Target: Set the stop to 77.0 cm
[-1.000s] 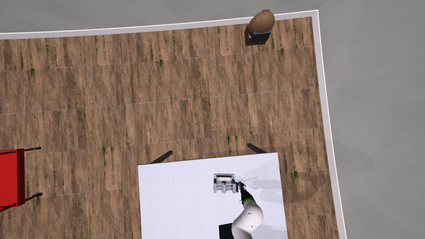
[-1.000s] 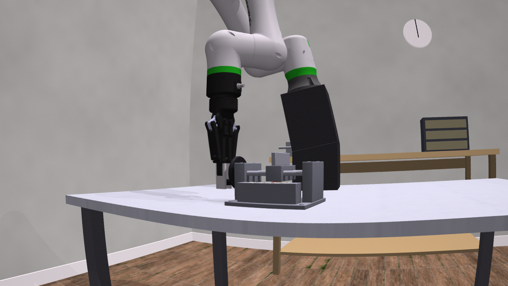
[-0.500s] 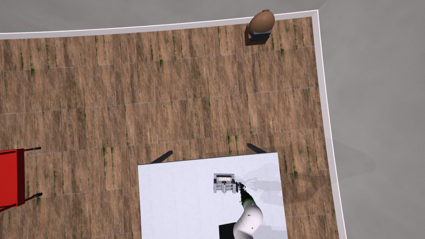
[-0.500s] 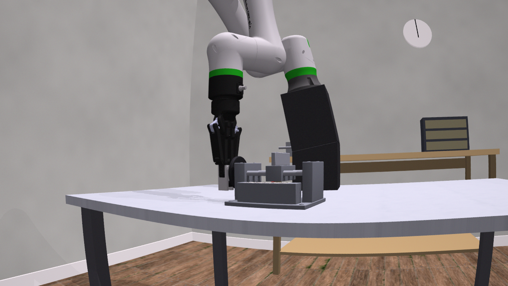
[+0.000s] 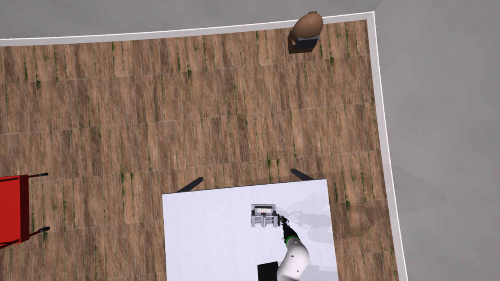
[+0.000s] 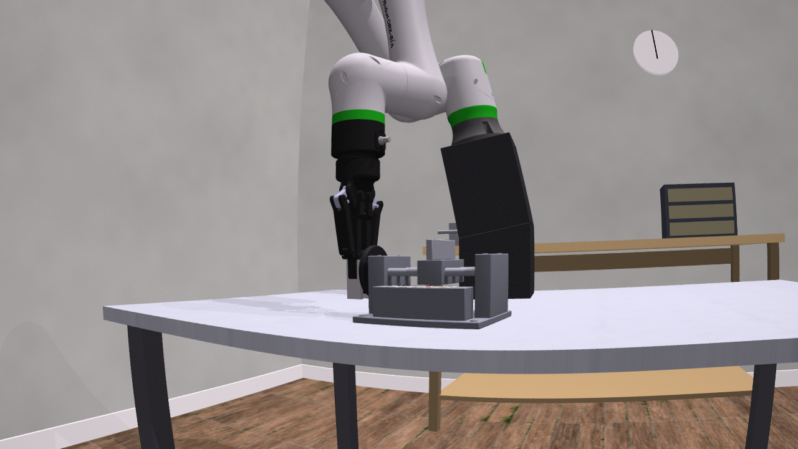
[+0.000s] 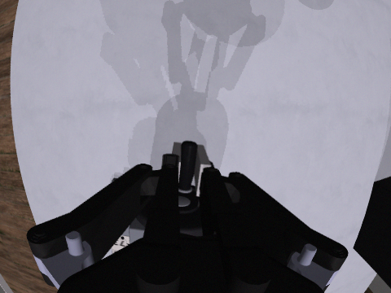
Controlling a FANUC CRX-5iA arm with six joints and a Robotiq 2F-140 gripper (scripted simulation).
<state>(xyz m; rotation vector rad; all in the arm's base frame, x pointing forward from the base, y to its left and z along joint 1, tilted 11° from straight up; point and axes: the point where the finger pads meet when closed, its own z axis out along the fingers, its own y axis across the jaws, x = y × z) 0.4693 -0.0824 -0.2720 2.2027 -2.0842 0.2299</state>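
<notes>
The handwheel lies 2 cm to the left of my hand and 1 cm below it. Also, from my hand: crank handle 2 cm below; stop carriage 1 cm ahead, 15 cm to the left, 3 cm above.
</notes>
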